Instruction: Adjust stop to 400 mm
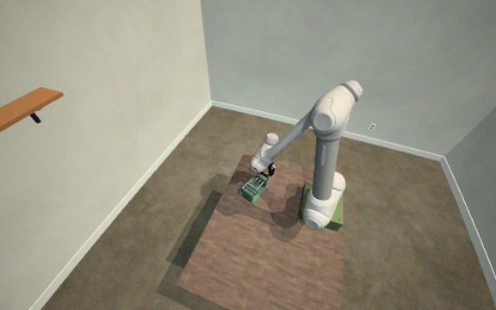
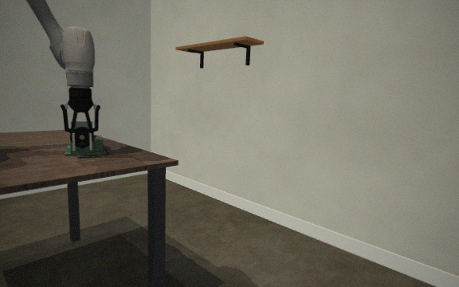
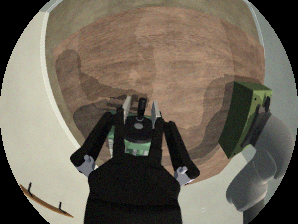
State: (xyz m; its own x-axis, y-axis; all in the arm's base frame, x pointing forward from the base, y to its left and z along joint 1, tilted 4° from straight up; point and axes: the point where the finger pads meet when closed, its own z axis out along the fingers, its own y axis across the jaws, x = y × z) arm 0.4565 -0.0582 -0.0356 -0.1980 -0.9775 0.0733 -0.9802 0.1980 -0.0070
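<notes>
My gripper is now 20 mm to the right of the black handwheel and 10 mm above it.
</notes>
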